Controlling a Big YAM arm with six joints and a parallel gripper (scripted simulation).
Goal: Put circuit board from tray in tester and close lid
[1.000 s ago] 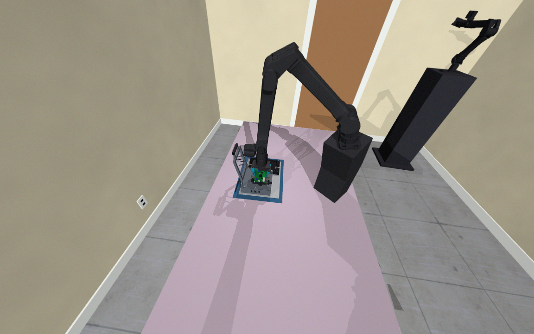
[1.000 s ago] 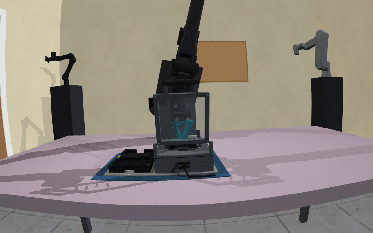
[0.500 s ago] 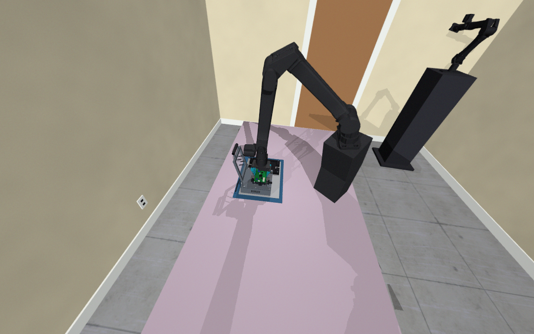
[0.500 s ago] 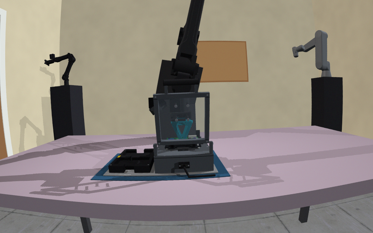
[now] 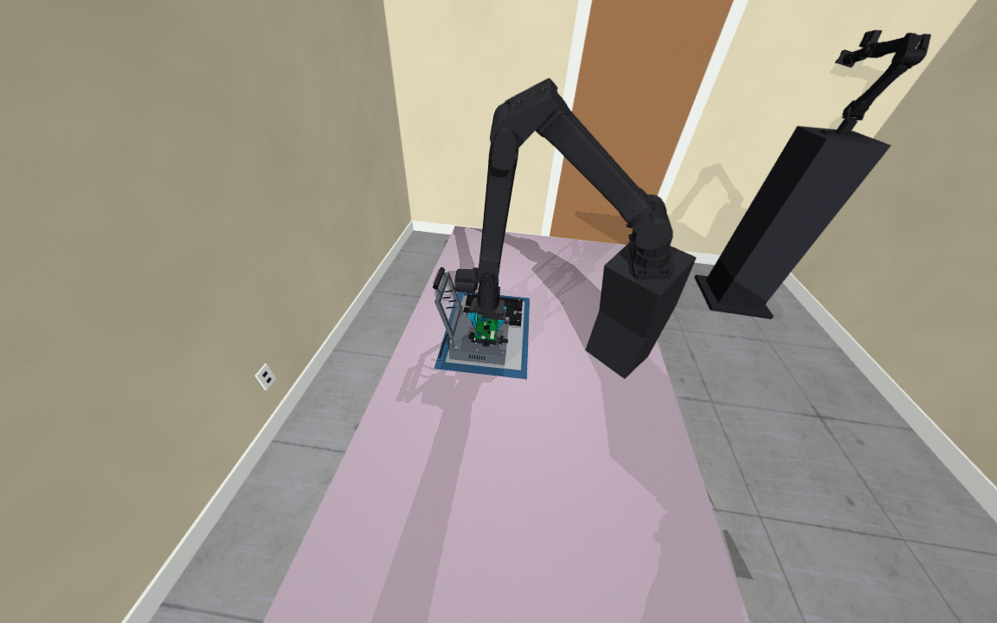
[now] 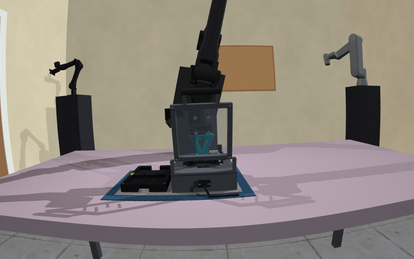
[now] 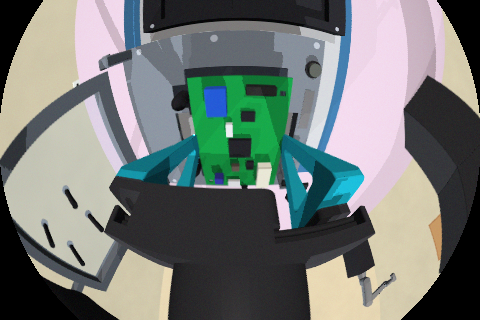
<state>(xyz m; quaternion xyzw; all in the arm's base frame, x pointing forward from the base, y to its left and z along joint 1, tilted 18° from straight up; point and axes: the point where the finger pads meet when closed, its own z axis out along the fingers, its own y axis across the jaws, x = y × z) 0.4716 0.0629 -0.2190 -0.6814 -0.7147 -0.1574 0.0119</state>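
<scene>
Now: the green circuit board right at my hand. The rest, counted from my hand: pin plate (10 mm ahead, 10 mm to the left, 20 mm below); then lid (130 mm ahead, 10 mm to the left, 90 mm above).
</scene>
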